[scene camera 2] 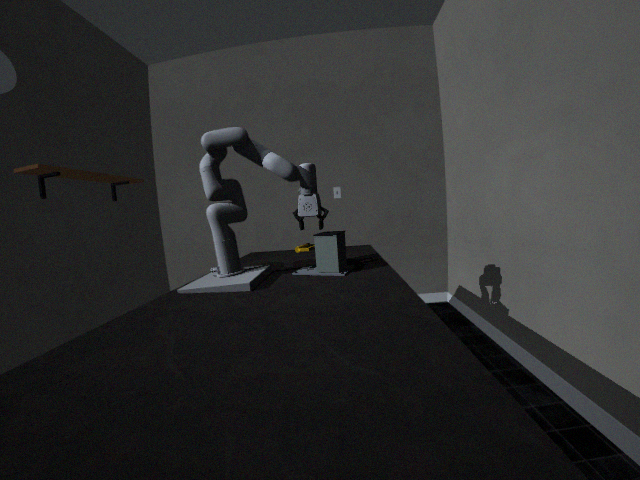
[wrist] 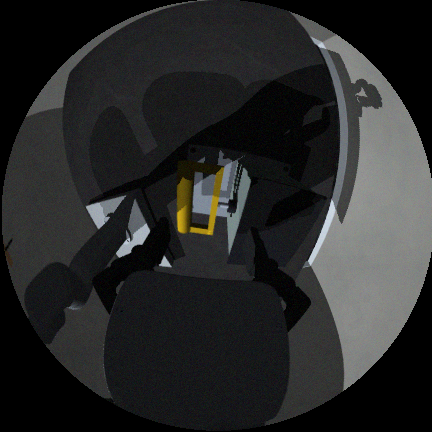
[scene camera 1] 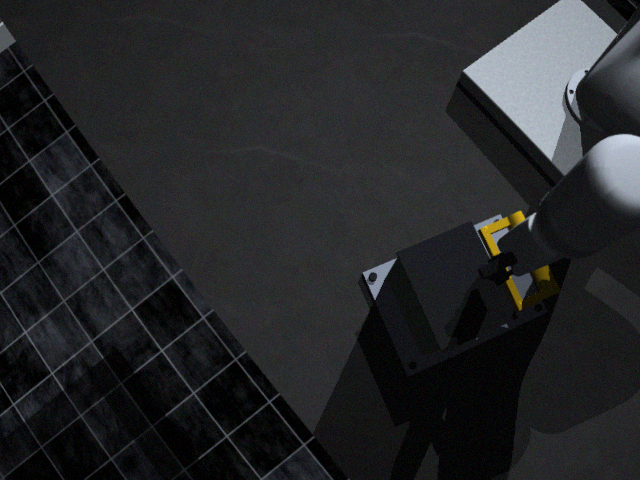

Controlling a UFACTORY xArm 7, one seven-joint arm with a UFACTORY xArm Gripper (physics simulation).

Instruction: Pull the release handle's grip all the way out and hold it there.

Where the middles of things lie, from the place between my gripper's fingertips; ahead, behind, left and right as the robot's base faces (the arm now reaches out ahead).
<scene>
Now: the light base plate [scene camera 1: 411, 359] 40 mm ahead of my hand, 30 mm to the right of it and 180 mm below it.
</scene>
